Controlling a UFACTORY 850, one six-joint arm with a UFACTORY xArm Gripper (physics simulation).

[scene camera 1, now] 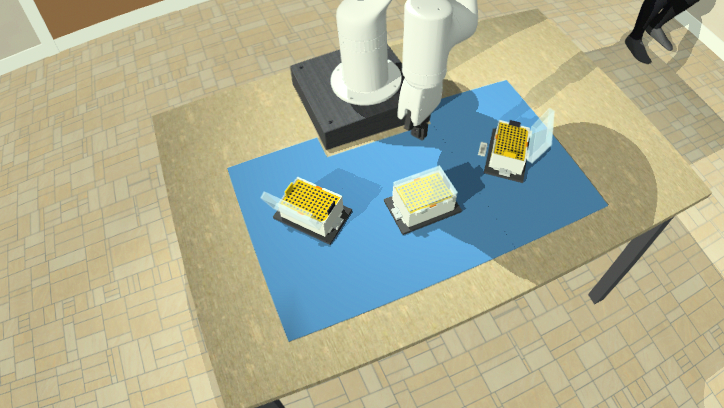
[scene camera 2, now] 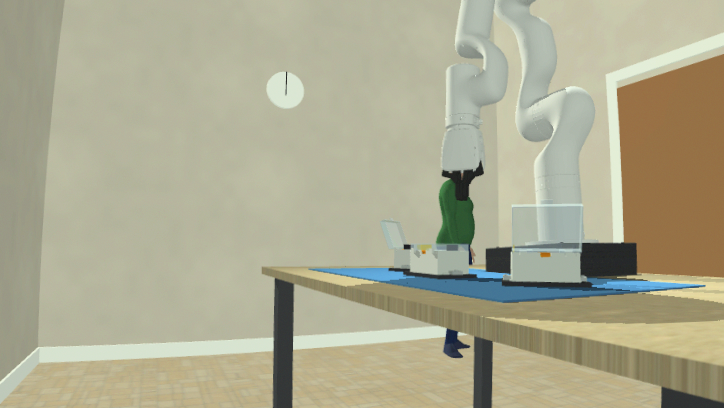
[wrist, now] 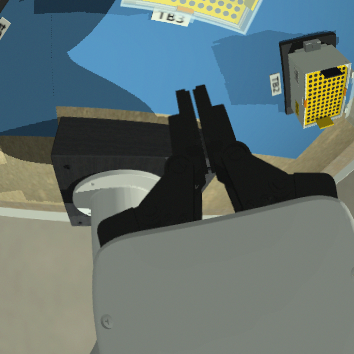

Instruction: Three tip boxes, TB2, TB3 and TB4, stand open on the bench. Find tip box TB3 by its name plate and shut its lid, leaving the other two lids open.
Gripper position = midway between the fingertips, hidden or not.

I see my gripper (scene camera 2: 461, 200), a clear lid (scene camera 2: 536, 228), a clear lid (scene camera 1: 425, 189), a clear lid (scene camera 1: 306, 217) and a blue mat (wrist: 131, 62).
My gripper also shows in scene camera 1 (scene camera 1: 418, 135) and in the wrist view (wrist: 194, 105).
